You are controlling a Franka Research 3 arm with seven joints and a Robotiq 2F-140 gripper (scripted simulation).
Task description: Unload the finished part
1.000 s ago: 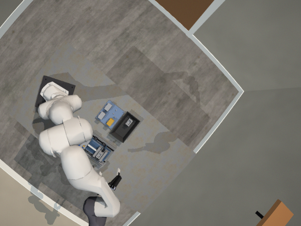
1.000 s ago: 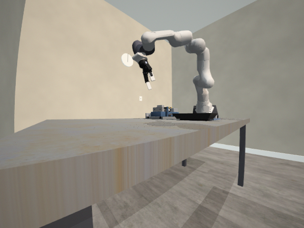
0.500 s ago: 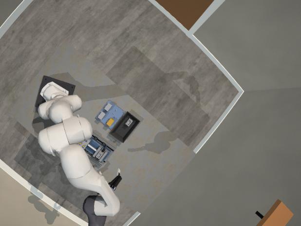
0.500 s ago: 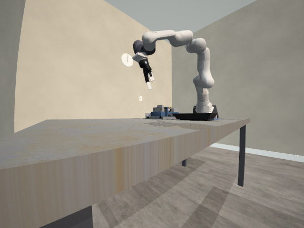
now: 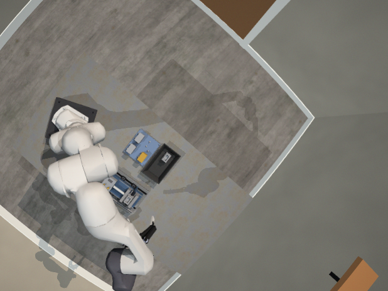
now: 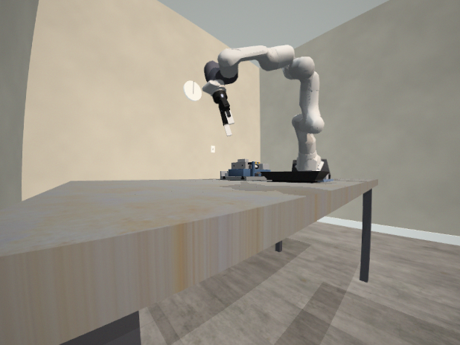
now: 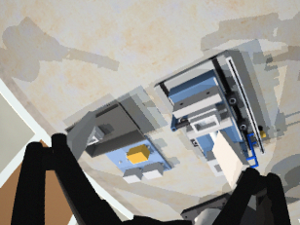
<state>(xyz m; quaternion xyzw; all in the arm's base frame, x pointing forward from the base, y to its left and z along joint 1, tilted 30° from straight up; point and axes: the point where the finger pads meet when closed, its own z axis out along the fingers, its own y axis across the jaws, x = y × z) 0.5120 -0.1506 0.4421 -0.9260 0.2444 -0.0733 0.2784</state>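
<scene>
The blue vise lies 22 cm below my hand, 18 cm behind it and 4 cm to the right of it. Round my hand: orange block 25 cm behind, 24 cm below, 21 cm to the left; then blue fixture plate 29 cm behind, 26 cm below, 25 cm to the left.
</scene>
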